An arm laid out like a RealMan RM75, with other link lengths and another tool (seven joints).
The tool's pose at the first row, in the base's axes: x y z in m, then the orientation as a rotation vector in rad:
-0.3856, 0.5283, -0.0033, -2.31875, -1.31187, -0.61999
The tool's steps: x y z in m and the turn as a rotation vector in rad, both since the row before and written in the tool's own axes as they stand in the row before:
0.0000, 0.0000, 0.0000, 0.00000, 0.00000, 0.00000
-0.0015, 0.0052, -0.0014, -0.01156, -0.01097, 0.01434
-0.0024, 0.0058, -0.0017, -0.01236, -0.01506, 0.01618
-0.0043, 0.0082, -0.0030, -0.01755, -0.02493, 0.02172
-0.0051, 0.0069, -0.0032, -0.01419, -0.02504, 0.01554
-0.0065, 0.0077, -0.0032, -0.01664, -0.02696, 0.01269
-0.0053, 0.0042, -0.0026, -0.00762, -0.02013, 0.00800
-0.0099, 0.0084, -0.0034, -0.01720, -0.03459, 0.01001
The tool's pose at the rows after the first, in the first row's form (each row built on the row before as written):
-0.3856, 0.5283, -0.0033, -2.31875, -1.31187, -0.61999
-0.3820, 0.5240, -0.0036, -2.34196, -1.29871, -0.61268
-0.3785, 0.5186, -0.0042, -2.36910, -1.28479, -0.60082
-0.3742, 0.5099, -0.0050, -2.40890, -1.26762, -0.58008
-0.3717, 0.5011, -0.0057, -2.44274, -1.25787, -0.55800
-0.3694, 0.4909, -0.0070, -2.47811, -1.25220, -0.53594
-0.3694, 0.4837, -0.0076, -2.49974, -1.24951, -0.51594
-0.3687, 0.4705, -0.0098, -2.53819, -1.24962, -0.48504

